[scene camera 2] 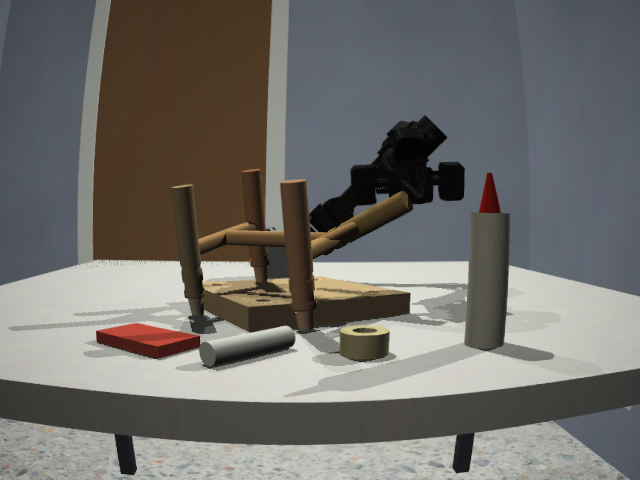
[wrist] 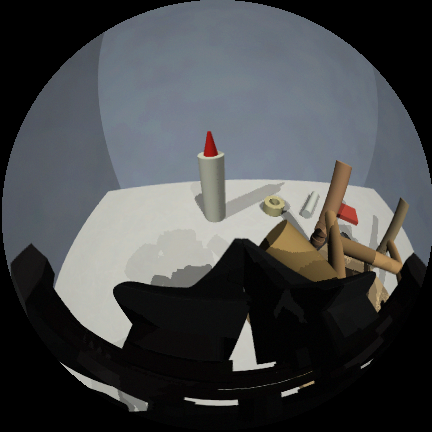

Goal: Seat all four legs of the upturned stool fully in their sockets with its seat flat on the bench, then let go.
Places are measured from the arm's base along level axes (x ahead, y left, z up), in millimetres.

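Where they show: gripper, fingertip midpoint: [scene camera 2: 420, 200] [wrist: 239, 244].
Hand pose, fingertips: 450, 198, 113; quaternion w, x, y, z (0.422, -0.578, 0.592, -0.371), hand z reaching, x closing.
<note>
Things, the pixels of their centre, and the offset from my fingertips, as dx, dy, dz. "spot": a spot on its surface instead. Level surfaces: height alone.
- front leg at a spot on its surface: [scene camera 2: 297, 232] spot: +141, -175, -43
- left leg at a spot on its surface: [scene camera 2: 184, 232] spot: +58, -335, -46
- back leg at a spot on its surface: [scene camera 2: 253, 201] spot: -97, -254, -1
- fourth leg at the middle of its body: [wrist: 335, 299] [scene camera 2: 355, 227] -38, -93, -42
- grey cylinder with a red cone tip, body centre: [scene camera 2: 489, 259] [wrist: 212, 178] +216, +43, -70
- yellowish ring at the middle of its body: [scene camera 2: 364, 342] [wrist: 273, 205] +237, -101, -155
- lying grey rod at the middle of its body: [scene camera 2: 249, 345] [wrist: 310, 202] +255, -221, -155
- red block at the middle of its body: [scene camera 2: 146, 339] [wrist: 343, 210] +231, -345, -161
- white bench at its surface level: dz -168
The stool's square wooden seat [scene camera 2: 330, 316] [wrist: 383, 296] lies flat on the bench, with sockets in its top. The legs are joined by rails. A front leg [scene camera 2: 297, 232] [wrist: 337, 187] and a left leg [scene camera 2: 184, 232] [wrist: 397, 220] stand near upright, their lower tips beside the seat's edges, outside the sockets. A back leg [scene camera 2: 253, 201] stands near upright; whether its tip is in a socket is unclear. The fourth leg [scene camera 2: 379, 212] [wrist: 300, 257] slants far to the right, its free end raised. My gripper [scene camera 2: 416, 194] [wrist: 239, 244] is shut and empty, close by that end; contact is unclear.
A grey cylinder with a red cone tip [scene camera 2: 487, 279] [wrist: 213, 187] stands at the right. A yellowish ring [scene camera 2: 364, 347] [wrist: 267, 208], a lying grey rod [scene camera 2: 250, 345] [wrist: 310, 205] and a red block [scene camera 2: 144, 339] [wrist: 348, 213] lie in front of the stool on the white bench [scene camera 2: 248, 384].
</note>
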